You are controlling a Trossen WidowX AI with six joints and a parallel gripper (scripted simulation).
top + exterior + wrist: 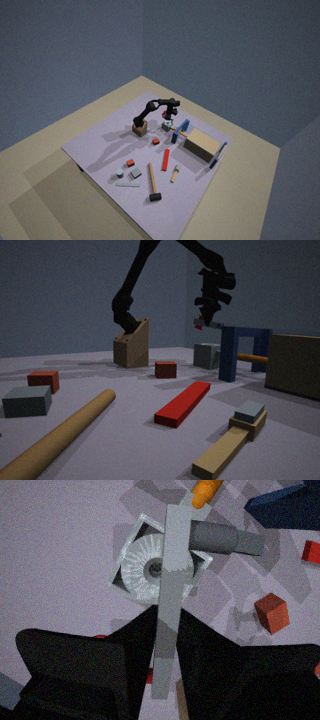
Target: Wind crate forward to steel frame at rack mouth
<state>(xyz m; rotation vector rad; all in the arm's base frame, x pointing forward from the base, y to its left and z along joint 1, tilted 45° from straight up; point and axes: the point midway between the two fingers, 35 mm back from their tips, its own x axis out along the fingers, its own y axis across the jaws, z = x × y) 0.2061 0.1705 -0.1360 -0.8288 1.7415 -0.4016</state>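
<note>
My gripper tip is 6 cm past the red knob, 2 cm to the right of it and 2 cm below it. The rest, counted from my gripper tip: blue front frame: 17 cm ahead, 1 cm to the right, 5 cm below; then grey winch: 1 cm behind, 13 cm below; then winch handle: 1 cm behind, 1 cm above.
</note>
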